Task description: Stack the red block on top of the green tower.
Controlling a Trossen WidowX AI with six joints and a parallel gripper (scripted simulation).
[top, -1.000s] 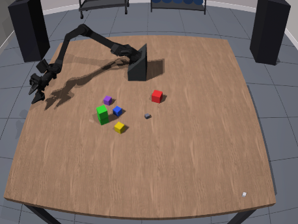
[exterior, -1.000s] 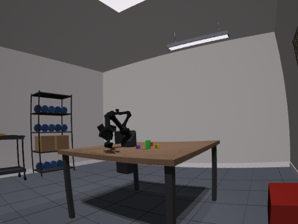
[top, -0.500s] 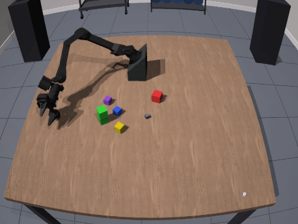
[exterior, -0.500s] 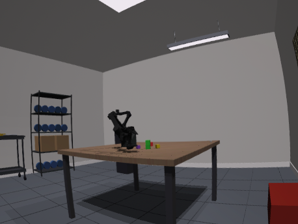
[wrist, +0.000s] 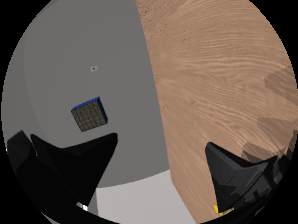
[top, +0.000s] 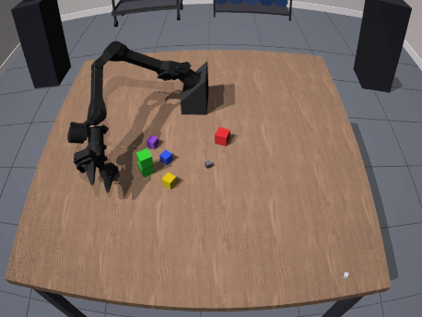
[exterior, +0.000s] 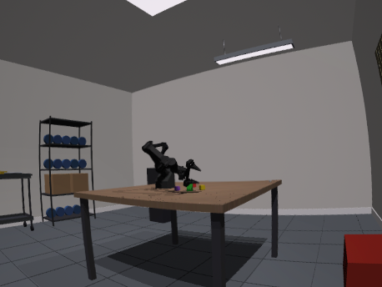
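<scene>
The red block lies 32 cm behind my gripper tip, 36 cm to the left of it and 9 cm below it. The rest, counted from my gripper tip: blue block 22 cm behind, 17 cm to the left, 9 cm below; yellow block 12 cm behind, 20 cm to the left, 9 cm below; purple block 29 cm behind, 11 cm to the left, 9 cm below.
</scene>
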